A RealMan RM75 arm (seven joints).
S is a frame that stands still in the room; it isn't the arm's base.
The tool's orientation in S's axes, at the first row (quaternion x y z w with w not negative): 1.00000, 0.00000, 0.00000, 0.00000
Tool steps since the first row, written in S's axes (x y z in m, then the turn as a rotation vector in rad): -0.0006, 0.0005, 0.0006, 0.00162, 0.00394, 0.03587; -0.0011, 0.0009, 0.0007, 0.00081, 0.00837, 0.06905; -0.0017, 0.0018, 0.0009, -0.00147, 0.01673, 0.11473; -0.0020, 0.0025, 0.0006, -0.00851, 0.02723, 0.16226; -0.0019, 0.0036, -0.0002, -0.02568, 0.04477, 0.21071; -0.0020, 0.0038, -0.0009, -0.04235, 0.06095, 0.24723; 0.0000, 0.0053, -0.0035, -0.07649, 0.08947, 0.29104; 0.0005, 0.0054, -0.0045, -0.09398, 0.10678, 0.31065
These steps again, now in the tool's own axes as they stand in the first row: -0.0006, -0.0005, -0.0006, 0.00162, -0.00394, -0.03587; -0.0011, -0.0009, -0.0007, 0.00081, -0.00837, -0.06905; -0.0017, -0.0018, -0.0009, -0.00147, -0.01673, -0.11473; -0.0020, -0.0025, -0.0006, -0.00851, -0.02723, -0.16226; -0.0019, -0.0036, 0.0002, -0.02568, -0.04477, -0.21071; -0.0020, -0.0038, 0.0009, -0.04235, -0.06095, -0.24723; 0.0000, -0.0053, 0.0035, -0.07649, -0.08947, -0.29104; 0.0005, -0.0054, 0.0045, -0.09398, -0.10678, -0.31065
